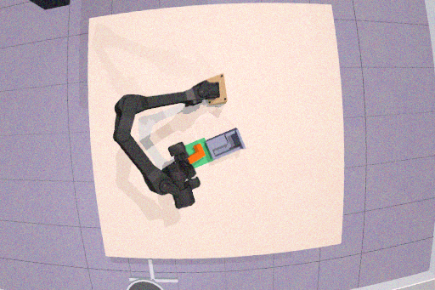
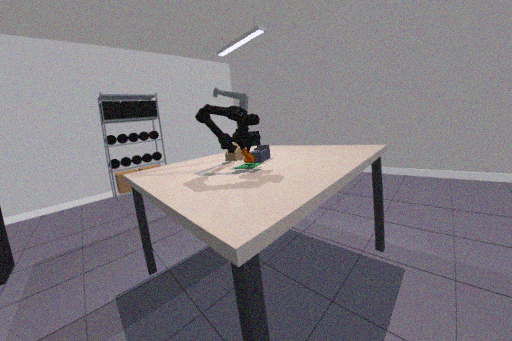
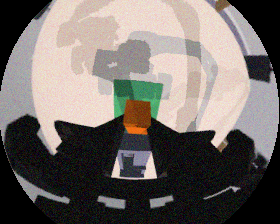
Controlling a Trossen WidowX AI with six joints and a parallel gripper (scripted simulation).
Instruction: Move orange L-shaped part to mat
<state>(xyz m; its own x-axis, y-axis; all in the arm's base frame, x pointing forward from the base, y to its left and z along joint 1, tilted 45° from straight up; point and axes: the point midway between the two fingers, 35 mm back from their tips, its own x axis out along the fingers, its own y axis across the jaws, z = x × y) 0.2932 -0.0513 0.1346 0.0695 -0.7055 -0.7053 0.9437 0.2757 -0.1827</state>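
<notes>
Right now my gripper tip is 10 mm past the green mat, 20 mm to the right of it and 90 mm above it. From my gripper tip the other things lie so: orange L-shaped part 30 mm behind, 30 mm to the left, 30 mm below.
</notes>
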